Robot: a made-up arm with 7 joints.
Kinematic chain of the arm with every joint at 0, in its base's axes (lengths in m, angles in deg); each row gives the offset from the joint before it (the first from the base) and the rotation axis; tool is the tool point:
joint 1: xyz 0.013 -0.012 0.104 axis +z
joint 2: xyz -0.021 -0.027 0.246 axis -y
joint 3: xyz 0 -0.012 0.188 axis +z
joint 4: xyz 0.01 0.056 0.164 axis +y
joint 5: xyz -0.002 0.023 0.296 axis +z
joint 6: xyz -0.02 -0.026 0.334 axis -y
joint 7: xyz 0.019 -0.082 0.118 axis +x
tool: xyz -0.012 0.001 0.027
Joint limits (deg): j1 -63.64..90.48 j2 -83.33..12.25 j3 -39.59..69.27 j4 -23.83..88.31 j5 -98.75..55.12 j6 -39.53..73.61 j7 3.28..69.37
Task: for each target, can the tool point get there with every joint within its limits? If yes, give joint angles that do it. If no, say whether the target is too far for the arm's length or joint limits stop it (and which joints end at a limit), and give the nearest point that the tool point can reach.
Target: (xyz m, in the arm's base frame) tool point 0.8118 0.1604 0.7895
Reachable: yes | joints 41.94 -9.64 -27.17 69.07 27.94 -11.70 63.09
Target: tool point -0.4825 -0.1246 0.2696
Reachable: no: joint limits stop it (at a limit: joint 1, joint 2, joint 3, joint 4, joint 5, joint 6, joint 7) | nearest point -0.6612 0.2119 0.1708 | short by 0.394 m
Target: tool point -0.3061 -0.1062 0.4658
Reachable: no: joint limits stop it (at a limit: joint 1, joint 2, joint 3, joint 4, joint 5, joint 6, joint 7) | nearest point -0.6604 0.1154 0.6167 | short by 0.444 m
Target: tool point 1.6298 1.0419 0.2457
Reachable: no: too far | nearest point 0.9490 0.5981 0.2998 | short by 0.814 m
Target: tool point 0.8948 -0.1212 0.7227
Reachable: yes | joints -10.67 -21.58 9.71 61.59 32.91 1.56 14.24
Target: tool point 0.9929 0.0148 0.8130
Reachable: yes | joints 14.20 -53.58 -25.57 21.03 22.14 25.40 58.67
